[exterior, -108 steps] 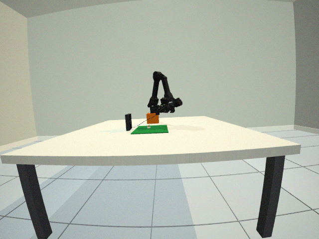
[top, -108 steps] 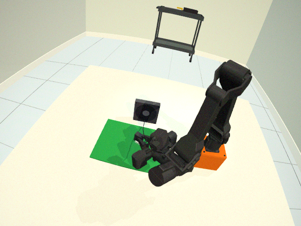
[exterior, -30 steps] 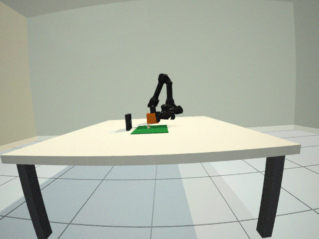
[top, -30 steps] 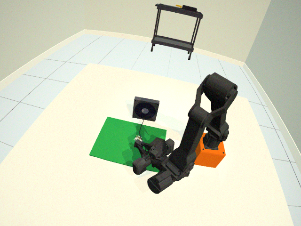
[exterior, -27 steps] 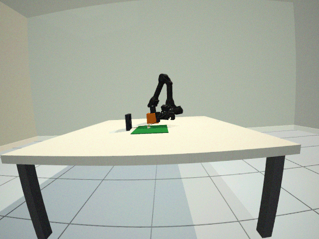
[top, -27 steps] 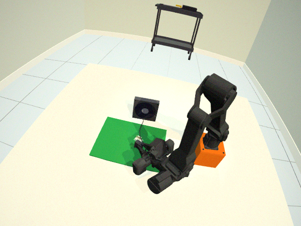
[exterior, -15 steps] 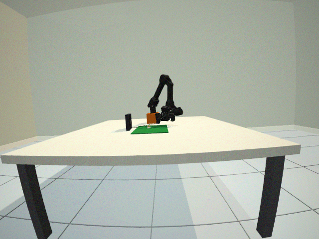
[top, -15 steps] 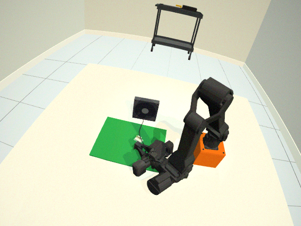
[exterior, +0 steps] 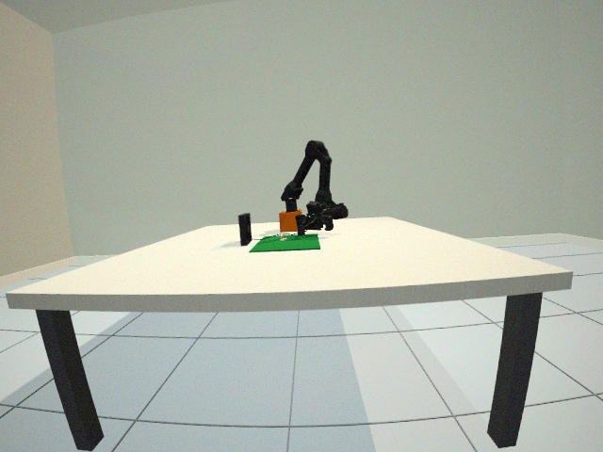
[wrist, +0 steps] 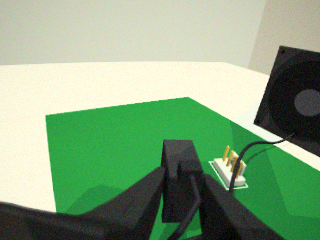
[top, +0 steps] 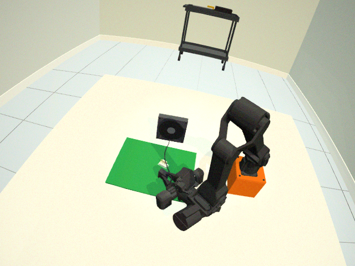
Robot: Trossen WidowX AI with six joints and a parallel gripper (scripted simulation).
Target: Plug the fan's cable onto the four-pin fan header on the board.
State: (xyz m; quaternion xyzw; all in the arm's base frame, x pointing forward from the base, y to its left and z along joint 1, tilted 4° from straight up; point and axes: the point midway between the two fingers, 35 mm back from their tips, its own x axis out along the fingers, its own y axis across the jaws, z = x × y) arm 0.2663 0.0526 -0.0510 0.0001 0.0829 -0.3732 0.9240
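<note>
The white four-pin fan header is 80 mm to the right of my gripper tip, 50 mm below it and 10 mm ahead of it. Also, from my gripper tip: dark plug 10 mm below; then green board 60 mm to the right, 60 mm below, 40 mm ahead; then fan 220 mm to the right, 10 mm above.
</note>
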